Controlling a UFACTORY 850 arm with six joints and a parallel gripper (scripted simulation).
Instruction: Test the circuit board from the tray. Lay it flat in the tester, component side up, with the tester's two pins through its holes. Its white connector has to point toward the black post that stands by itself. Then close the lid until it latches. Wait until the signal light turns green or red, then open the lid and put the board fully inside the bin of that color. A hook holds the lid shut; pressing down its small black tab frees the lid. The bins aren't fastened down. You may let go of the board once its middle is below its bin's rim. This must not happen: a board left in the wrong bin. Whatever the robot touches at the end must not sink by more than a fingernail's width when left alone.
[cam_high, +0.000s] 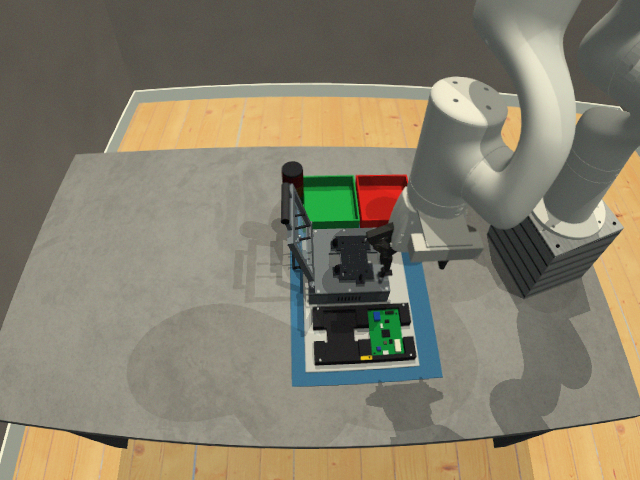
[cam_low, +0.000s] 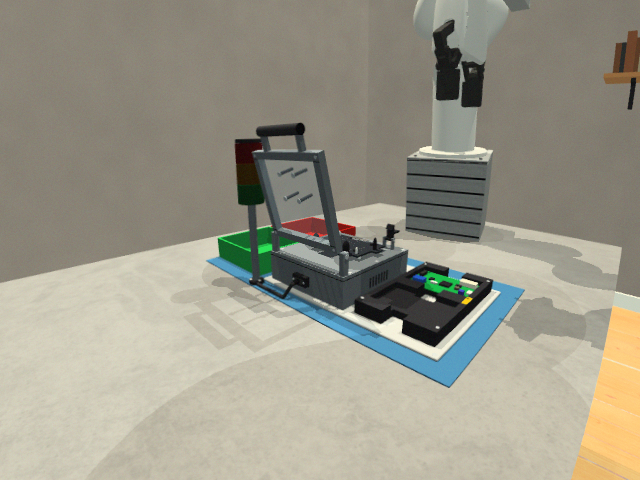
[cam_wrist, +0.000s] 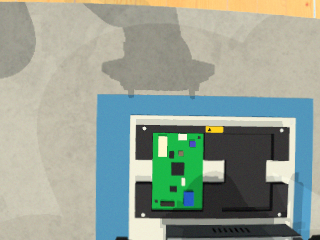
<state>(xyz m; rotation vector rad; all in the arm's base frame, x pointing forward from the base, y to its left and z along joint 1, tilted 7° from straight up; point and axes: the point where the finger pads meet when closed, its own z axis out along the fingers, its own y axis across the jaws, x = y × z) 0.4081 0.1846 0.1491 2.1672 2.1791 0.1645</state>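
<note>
The green circuit board lies 30 cm below my hand. Round my hand: tester bed (25 cm below, 16 cm to the right, 7 cm ahead); then tester lid (19 cm ahead, 17 cm to the right, 14 cm below); then black latch block (23 cm below, 11 cm to the right).
</note>
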